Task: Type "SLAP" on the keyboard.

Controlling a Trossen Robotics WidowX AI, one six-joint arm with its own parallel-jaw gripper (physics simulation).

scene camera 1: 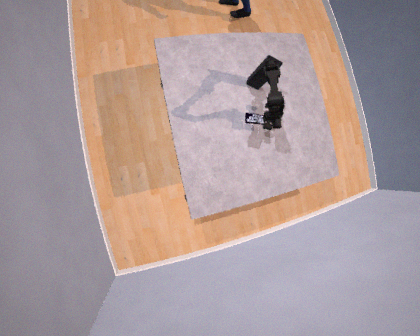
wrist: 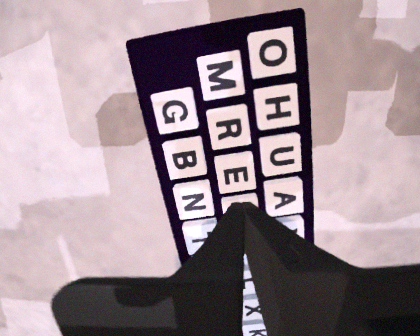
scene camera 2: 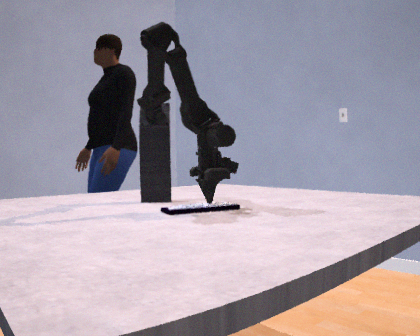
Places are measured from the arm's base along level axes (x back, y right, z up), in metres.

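Pixels of known places: gripper, between the fingertips: [scene camera 1: 263,119] [wrist: 240,211] [scene camera 2: 209,203]; arm's base, origin of its link: [scene camera 1: 271,65] [scene camera 2: 153,114].
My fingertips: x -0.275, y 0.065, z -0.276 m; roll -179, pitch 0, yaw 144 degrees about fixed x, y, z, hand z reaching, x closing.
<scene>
Ahead of a thing's pixels: the offset from my fingertips to its top centre. Level surfaces: height alone.
The keyboard @[dz -0.002, dx +0.014, dy +0.025 m] [scene camera 1: 255,118] [scene camera 2: 200,210] [wrist: 165,65] is a dark purple board with white letter keys, lying flat on the table. My gripper [scene camera 2: 209,201] [wrist: 240,211] is shut and empty, pointing straight down. In the scene camera 2 view its tip is at the height of the key tops. In the wrist view the tip covers most of the key @[dz -0.002, dx +0.001, dy +0.003 m] [wrist: 231,201] after the E key @[dz -0.002, dx -0.009, dy -0.015 m] [wrist: 235,172], so its letter is hidden; contact cannot be told. The A key @[dz -0.002, dx -0.019, dy +0.008 m] [wrist: 284,196] is right of the tip. Part of an L key @[dz -0.002, dx +0.021, dy +0.038 m] [wrist: 248,285] shows between the fingers. No P key shows.
The table @[dz -0.019 m] [scene camera 1: 225,175] [scene camera 2: 125,265] is a large grey slab. The arm's dark base column [scene camera 1: 260,75] [scene camera 2: 155,162] stands on it behind the keyboard. A person [scene camera 2: 111,105] in a black top and blue trousers stands beyond the table.
</scene>
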